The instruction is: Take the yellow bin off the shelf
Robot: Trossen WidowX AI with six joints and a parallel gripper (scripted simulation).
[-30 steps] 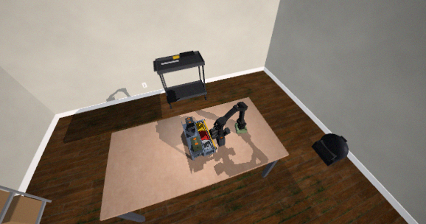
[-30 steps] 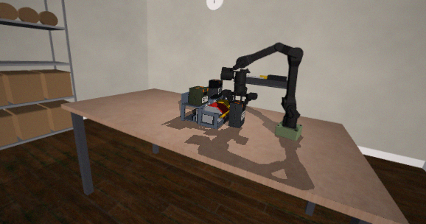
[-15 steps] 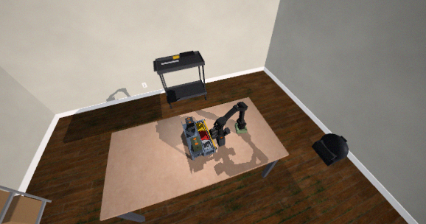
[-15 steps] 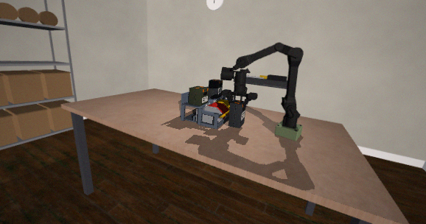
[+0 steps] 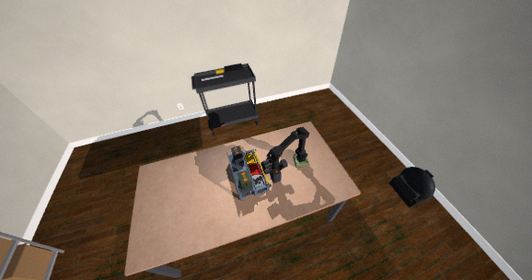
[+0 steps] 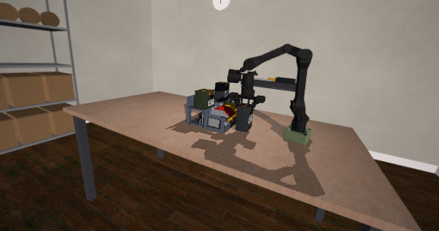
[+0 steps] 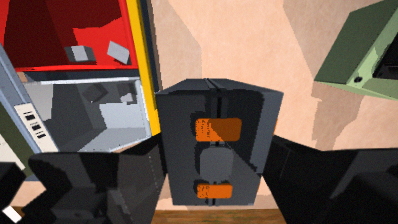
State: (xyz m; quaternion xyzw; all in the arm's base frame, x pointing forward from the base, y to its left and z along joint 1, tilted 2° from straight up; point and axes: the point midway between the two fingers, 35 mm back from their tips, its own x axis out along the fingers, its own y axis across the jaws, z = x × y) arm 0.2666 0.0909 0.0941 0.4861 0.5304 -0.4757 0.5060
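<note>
My gripper is now 6 cm above the black box. Round my hand: yellow bar: 8 cm ahead, 11 cm to the right, 8 cm below; red bin: 17 cm ahead, 10 cm to the right, 10 cm below; grey bin: 16 cm ahead, 1 cm to the left, 10 cm below.
</note>
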